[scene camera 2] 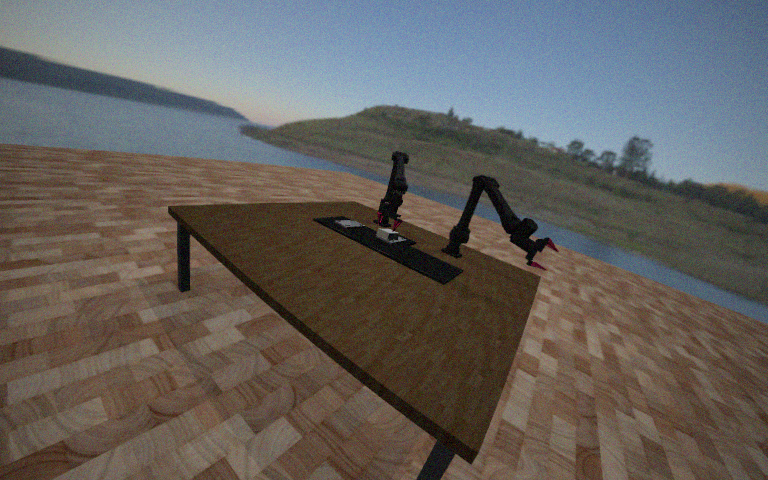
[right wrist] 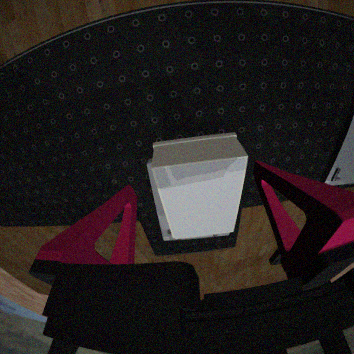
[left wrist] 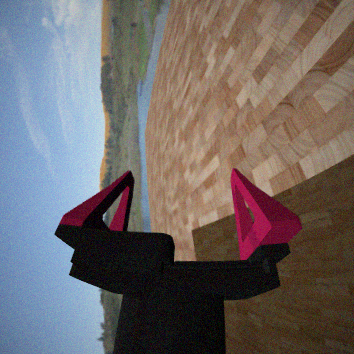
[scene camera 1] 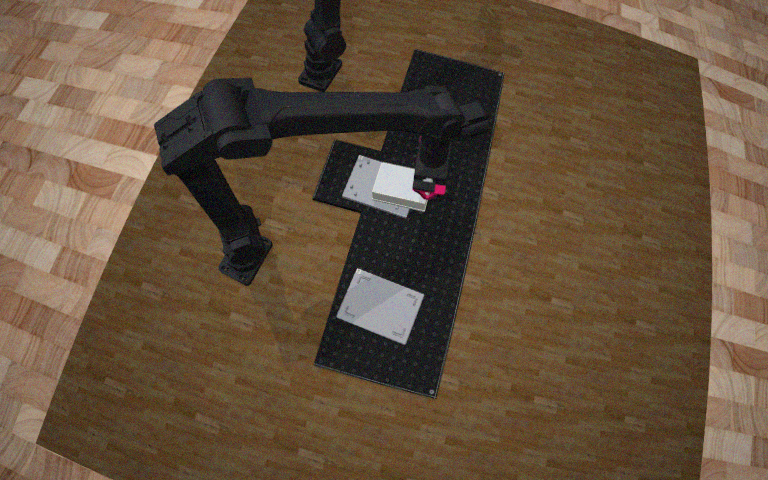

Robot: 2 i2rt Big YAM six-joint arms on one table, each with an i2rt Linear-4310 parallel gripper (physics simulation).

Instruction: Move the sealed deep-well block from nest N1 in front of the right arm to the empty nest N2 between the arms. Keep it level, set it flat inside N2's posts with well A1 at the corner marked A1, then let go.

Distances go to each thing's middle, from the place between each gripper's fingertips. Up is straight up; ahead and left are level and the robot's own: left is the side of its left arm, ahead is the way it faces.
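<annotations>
For my right hand, the deep-well block (scene camera 1: pixel 393 185) is 1 cm to the right of it and 6 cm behind it, and 5 cm below it. Going by its middle, the block is nearer to my right hand than to my left hand.
Measured from my left hand instead, the block is 86 cm to the right of it, 3 cm behind it and 20 cm below it.
</annotations>
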